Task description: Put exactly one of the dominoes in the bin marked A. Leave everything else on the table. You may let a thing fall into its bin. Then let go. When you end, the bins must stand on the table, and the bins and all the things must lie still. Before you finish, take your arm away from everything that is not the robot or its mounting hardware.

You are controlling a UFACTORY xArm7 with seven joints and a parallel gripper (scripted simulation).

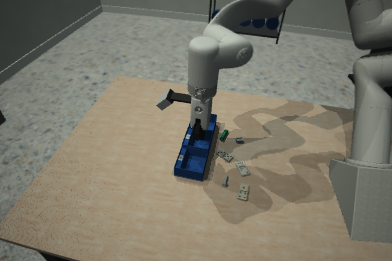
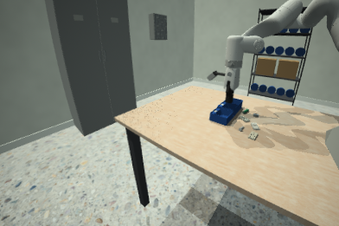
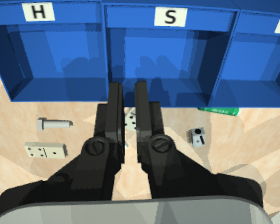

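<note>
My hand is 14 cm to the right of the white domino, 13 cm past it and 9 cm above it. The rest, counted from my hand: grey bolt: 11 cm to the left, 9 cm below, 8 cm behind; then blue bin: 7 cm below, 3 cm to the right; then green battery: 9 cm to the right, 9 cm below, 9 cm behind.
</note>
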